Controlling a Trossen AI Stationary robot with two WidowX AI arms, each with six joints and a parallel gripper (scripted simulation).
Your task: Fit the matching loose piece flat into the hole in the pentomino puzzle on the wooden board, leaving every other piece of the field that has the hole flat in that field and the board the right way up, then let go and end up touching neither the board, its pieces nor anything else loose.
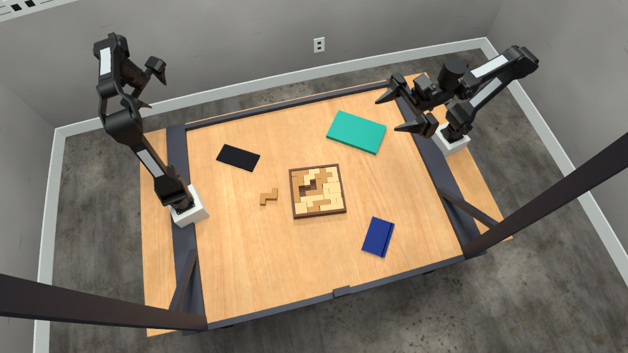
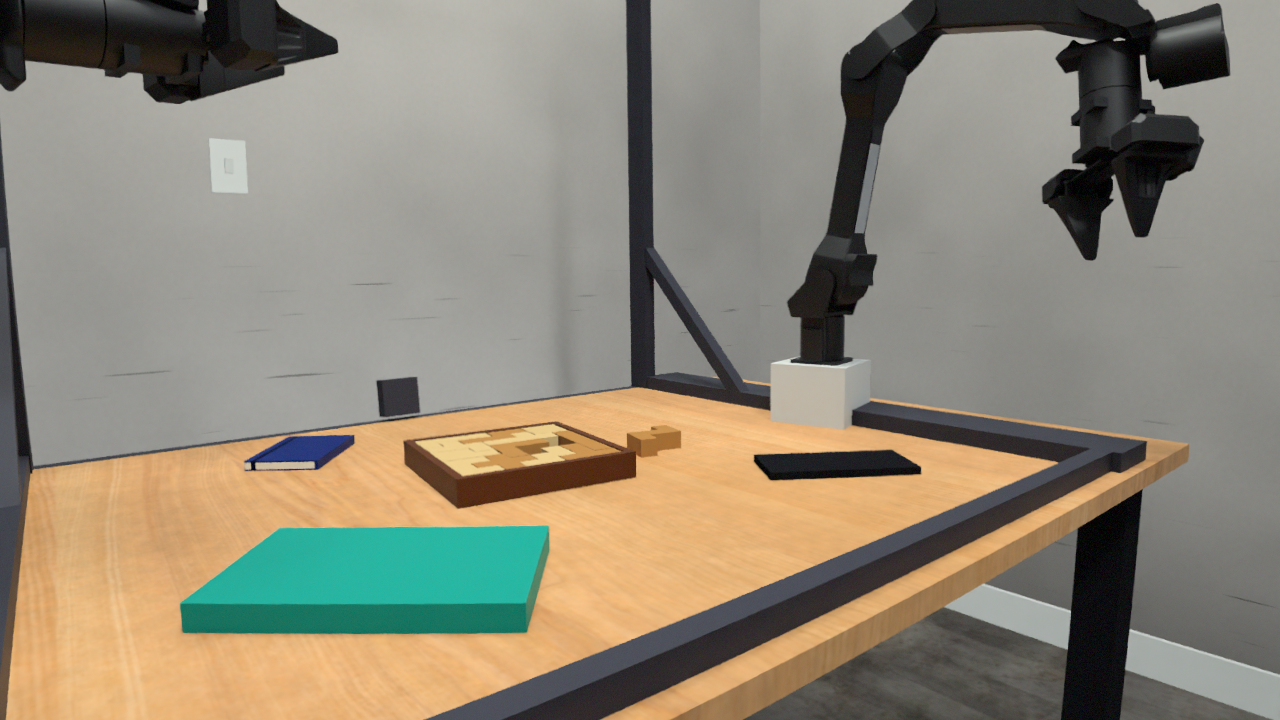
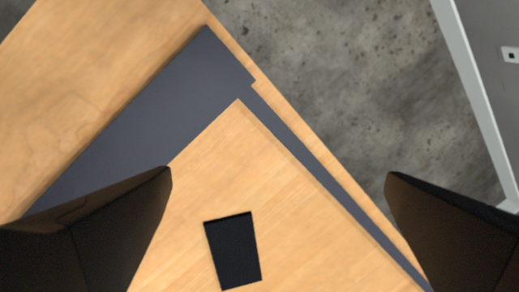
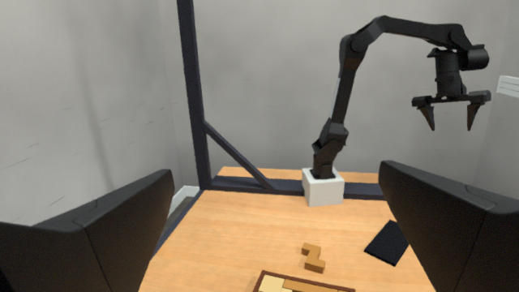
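Right now the black flat slab is 180 mm behind my left hand, 210 mm to the right of it and 250 mm below it. From my left hand the other things lie so: teal slab: 200 mm behind, 660 mm to the right, 240 mm below.
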